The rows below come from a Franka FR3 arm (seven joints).
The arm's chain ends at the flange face. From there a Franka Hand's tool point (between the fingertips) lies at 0.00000 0.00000 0.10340 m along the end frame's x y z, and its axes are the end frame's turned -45 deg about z.
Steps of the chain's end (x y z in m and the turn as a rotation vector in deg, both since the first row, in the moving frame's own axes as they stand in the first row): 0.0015 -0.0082 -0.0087 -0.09 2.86 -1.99; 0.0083 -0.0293 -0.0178 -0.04 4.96 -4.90; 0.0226 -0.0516 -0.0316 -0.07 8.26 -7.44
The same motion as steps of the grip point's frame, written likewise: 0.0105 -0.0010 -0.0088 -2.09 1.96 -1.99; 0.0331 -0.0088 -0.0182 -3.54 3.48 -4.90; 0.0635 -0.0106 -0.0327 -5.89 5.79 -7.44
